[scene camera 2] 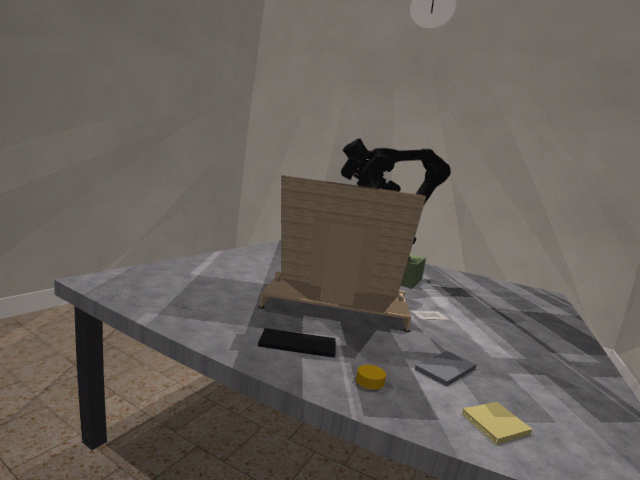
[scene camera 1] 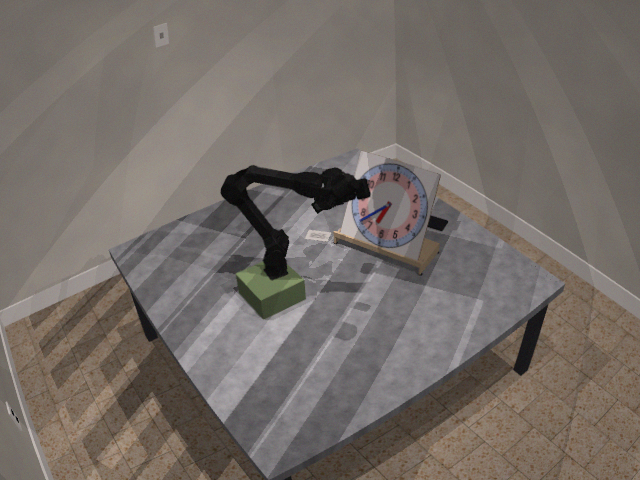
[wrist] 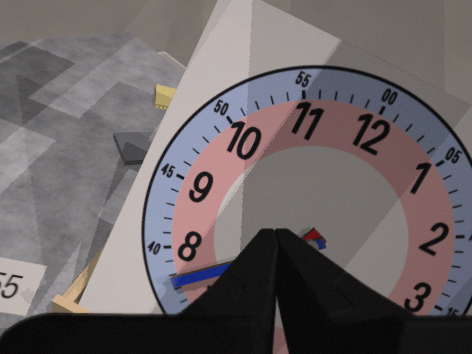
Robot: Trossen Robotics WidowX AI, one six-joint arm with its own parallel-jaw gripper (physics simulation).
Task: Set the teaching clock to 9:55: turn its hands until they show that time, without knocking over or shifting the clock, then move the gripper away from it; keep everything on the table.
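Places are measured from the arm's base along level axes (x ahead, y left, z up), in centimetres.
Where they show: gripper, between the fingertips: (wrist: pixel 273 242); arm's base, origin of its link: (scene camera 1: pixel 275 271).
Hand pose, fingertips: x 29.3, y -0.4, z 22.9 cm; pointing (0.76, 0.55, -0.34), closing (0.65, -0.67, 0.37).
Note:
Things, the pixels of their centre, and the offset from my fingertips.
- teaching clock, middle of its body: (wrist: pixel 309 244) (scene camera 2: pixel 345 240) (scene camera 1: pixel 388 205) dx +16.1, dy +1.6, dz -13.0 cm
- white card, middle of its body: (scene camera 2: pixel 429 315) (scene camera 1: pixel 318 235) dx -2.4, dy +21.6, dz -31.6 cm
- black slab, middle of its body: (scene camera 2: pixel 298 342) (scene camera 1: pixel 428 220) dx +39.4, dy +6.9, dz -31.3 cm
- orange disc, middle of its body: (scene camera 2: pixel 371 376) dx +41.7, dy +24.2, dz -30.7 cm
- grey slab, middle of its body: (wrist: pixel 154 147) (scene camera 2: pixel 446 366) dx +26.6, dy +33.8, dz -31.2 cm
- yellow pad, middle of its body: (scene camera 2: pixel 496 421) (wrist: pixel 173 99) dx +39.4, dy +45.3, dz -31.1 cm
The teaching clock (scene camera 1: pixel 403 204) (scene camera 2: pixel 346 242) (wrist: pixel 310 185) stands upright on its wooden stand; scene camera 2 shows its back. Its long blue hand (scene camera 1: pixel 373 213) (wrist: pixel 202 274) points between 7 and 8, near the 38-minute tick. Its short red hand (scene camera 1: pixel 383 214) (wrist: pixel 314 234) points between 6 and 7; in the wrist view the fingers hide most of it. My gripper (scene camera 1: pixel 364 189) (wrist: pixel 273 242) is shut and empty, in front of the dial's left part near 9 and 10 in scene camera 1. The gap between fingertips and dial is unclear. The clock hides the fingertips in scene camera 2.
A white card (scene camera 1: pixel 317 235) (scene camera 2: pixel 430 315) (wrist: pixel 20 286) lies beside the clock. Behind the clock lie a black slab (scene camera 1: pixel 437 223) (scene camera 2: pixel 297 342), an orange disc (scene camera 2: pixel 371 377), a grey slab (scene camera 2: pixel 446 367) (wrist: pixel 131 147) and a yellow pad (scene camera 2: pixel 497 422) (wrist: pixel 164 96). The arm stands on a green block (scene camera 1: pixel 271 293) (scene camera 2: pixel 413 271).

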